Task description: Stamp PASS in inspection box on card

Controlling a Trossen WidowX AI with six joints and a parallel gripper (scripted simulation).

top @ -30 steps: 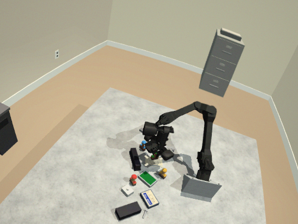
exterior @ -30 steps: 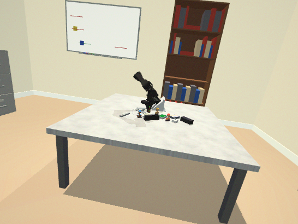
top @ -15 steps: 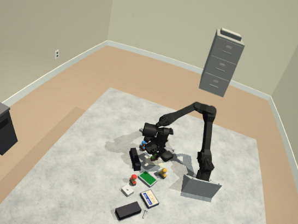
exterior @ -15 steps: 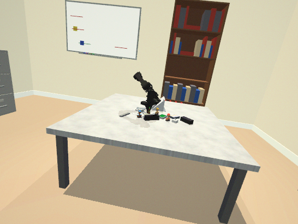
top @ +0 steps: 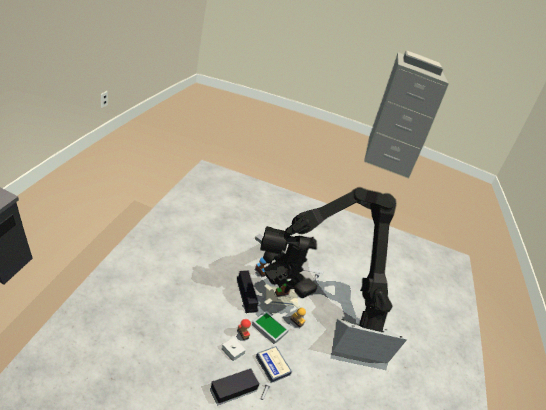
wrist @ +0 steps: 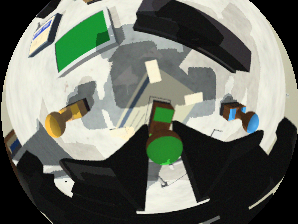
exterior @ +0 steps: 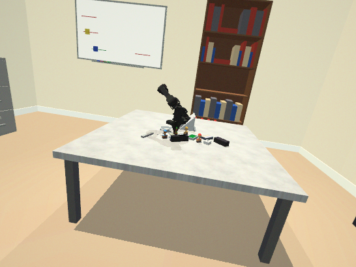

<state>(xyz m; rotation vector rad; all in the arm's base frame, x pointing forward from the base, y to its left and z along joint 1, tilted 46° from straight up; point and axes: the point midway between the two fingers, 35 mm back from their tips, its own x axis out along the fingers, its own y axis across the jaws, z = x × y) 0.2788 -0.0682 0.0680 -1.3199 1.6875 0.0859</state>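
Right now the red-knob stamp is 180 mm to the left of my gripper tip, 70 mm ahead of it and 10 mm below it. Round my gripper tip: long black block 100 mm ahead, 40 mm to the left, 20 mm below; then green-knob stamp right at my gripper tip; then yellow-knob stamp 80 mm to the left, 70 mm behind, 10 mm below.
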